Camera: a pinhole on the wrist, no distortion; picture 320 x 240 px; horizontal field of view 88.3 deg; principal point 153.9 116.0 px. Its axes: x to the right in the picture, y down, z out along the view. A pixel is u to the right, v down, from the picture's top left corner.
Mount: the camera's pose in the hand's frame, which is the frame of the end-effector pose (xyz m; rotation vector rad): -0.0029 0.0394 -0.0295 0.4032 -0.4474 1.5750
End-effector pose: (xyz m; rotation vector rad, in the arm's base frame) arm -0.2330 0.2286 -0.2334 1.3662 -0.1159 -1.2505
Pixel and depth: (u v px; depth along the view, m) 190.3 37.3 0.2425
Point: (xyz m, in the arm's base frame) -0.3560 0.0258 -0.2581
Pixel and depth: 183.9 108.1 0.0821
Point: -0.2613 0.1946 -0.2105
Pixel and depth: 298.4 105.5 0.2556
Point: -0.3869 0.0029 -0.0640
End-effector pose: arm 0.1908 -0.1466 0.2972 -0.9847 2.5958 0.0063
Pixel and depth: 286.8 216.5 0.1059
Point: 0.2397 -0.0440 0.2191
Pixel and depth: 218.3 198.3 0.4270
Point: 0.5165 0.0213 -0.0066
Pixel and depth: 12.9 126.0 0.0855
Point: 0.2400 -0.1933 0.3016
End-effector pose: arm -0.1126 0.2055 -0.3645 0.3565 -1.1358 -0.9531
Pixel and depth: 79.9 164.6 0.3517
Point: -0.4166 0.1654 -0.5388
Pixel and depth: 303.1 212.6 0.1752
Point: -0.2616 0.3859 -0.2966
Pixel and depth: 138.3 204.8 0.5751
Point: -0.6621 0.3654 -0.5922
